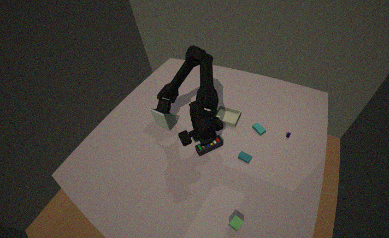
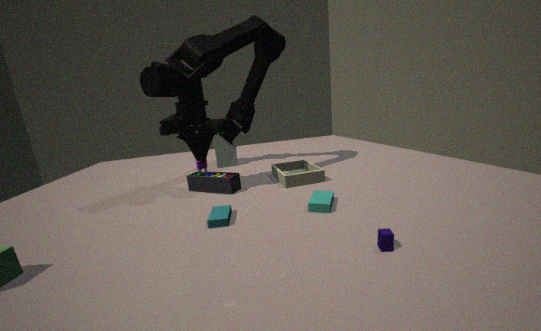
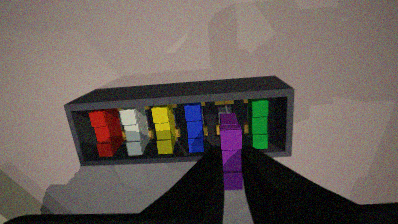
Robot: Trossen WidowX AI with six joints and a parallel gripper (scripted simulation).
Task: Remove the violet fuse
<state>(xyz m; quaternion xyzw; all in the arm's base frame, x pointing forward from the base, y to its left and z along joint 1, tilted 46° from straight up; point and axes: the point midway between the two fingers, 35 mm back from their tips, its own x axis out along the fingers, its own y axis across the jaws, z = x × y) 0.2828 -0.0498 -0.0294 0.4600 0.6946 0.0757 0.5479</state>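
Now: gripper tip 240 mm to the right of the cream tray, 70 mm above it and 10 mm short of it. The rest, counted from my gripper tip: green cube 280 mm ahead, 240 mm to the right, 50 mm below; dark purple cube 350 mm ahead, 260 mm to the left, 60 mm below; violet fuse 10 mm below.
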